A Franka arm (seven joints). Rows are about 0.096 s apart.
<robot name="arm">
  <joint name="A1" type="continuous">
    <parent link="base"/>
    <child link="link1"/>
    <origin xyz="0 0 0.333" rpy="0 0 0"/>
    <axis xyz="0 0 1"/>
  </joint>
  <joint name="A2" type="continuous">
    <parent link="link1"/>
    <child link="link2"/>
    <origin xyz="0 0 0" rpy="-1.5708 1.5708 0"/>
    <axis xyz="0 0 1"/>
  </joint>
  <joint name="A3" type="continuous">
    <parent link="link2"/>
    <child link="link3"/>
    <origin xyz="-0.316 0 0" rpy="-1.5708 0 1.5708"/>
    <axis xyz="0 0 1"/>
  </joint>
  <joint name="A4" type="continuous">
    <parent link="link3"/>
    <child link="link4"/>
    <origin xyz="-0.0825 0 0" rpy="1.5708 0 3.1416"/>
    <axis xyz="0 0 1"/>
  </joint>
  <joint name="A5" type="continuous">
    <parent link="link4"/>
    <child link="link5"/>
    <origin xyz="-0.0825 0.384 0" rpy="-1.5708 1.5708 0"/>
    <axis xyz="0 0 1"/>
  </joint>
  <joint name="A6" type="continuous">
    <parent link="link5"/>
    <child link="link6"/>
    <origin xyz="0 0 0" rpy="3.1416 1.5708 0"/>
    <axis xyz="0 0 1"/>
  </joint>
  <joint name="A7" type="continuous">
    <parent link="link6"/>
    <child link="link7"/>
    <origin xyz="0 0.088 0" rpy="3.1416 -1.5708 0"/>
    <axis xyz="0 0 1"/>
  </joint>
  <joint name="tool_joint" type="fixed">
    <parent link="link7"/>
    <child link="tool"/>
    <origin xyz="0 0 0.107" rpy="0 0 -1.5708"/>
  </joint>
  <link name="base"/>
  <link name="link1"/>
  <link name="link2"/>
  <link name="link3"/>
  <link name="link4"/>
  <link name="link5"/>
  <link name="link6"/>
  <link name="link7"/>
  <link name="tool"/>
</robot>
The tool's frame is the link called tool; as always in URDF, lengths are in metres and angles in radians. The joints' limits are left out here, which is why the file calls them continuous.
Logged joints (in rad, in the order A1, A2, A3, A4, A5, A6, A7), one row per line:
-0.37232, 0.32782, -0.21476, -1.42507, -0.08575, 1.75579, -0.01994
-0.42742, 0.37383, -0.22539, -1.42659, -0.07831, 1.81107, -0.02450
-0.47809, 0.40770, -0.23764, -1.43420, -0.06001, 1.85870, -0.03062
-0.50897, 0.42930, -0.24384, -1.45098, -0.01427, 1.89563, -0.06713
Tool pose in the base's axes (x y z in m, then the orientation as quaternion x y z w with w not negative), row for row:
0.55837, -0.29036, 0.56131, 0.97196, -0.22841, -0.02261, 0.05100
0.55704, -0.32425, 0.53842, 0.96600, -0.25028, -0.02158, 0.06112
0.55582, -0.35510, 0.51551, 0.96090, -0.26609, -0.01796, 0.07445
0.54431, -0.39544, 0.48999, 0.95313, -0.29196, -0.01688, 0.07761
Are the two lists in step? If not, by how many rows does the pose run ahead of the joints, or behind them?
The pose runs 2 rows behind the joints: the pose in row i belongs to the joints in row i - 2.
